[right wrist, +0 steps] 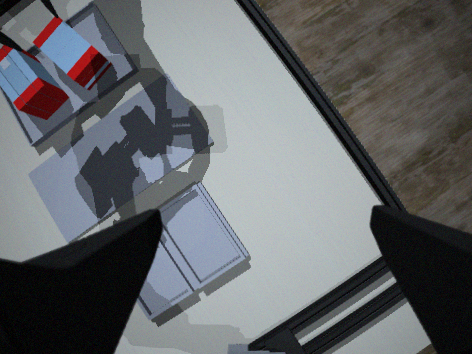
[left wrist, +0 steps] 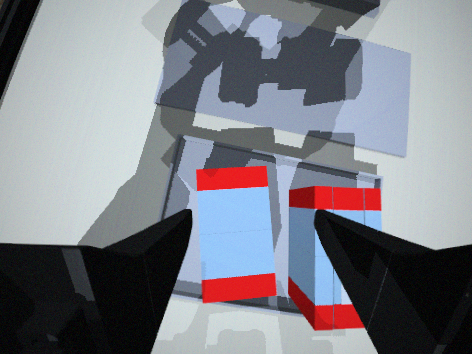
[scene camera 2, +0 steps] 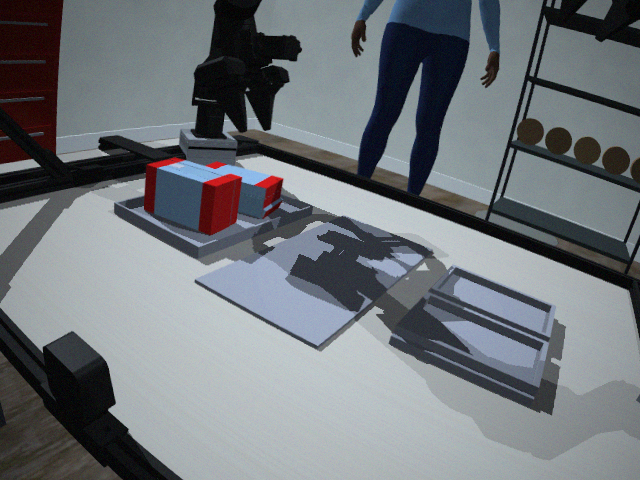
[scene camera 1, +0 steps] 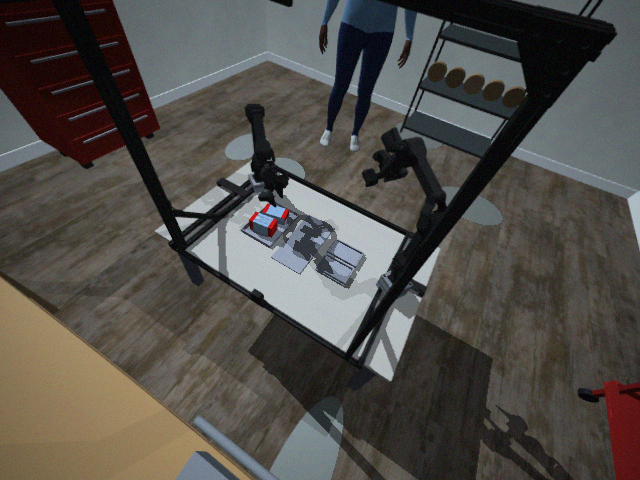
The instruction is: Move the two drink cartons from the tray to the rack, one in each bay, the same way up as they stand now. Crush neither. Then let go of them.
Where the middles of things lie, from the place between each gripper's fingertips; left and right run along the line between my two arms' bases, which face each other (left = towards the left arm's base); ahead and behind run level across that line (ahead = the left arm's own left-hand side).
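Flat grey mat [scene camera 2: 310, 286]: 19 cm to the right of my left hand, 12 cm below it. Grey tray [scene camera 2: 195, 243]: 5 cm behind my left hand, 1 cm to the left of it, 12 cm below it.
Grey tray: 360 mm to the left of my right hand, 260 mm behind it, 360 mm below it. Flat grey mat: 370 mm below my right hand, 210 mm behind it, 160 mm to the left of it.
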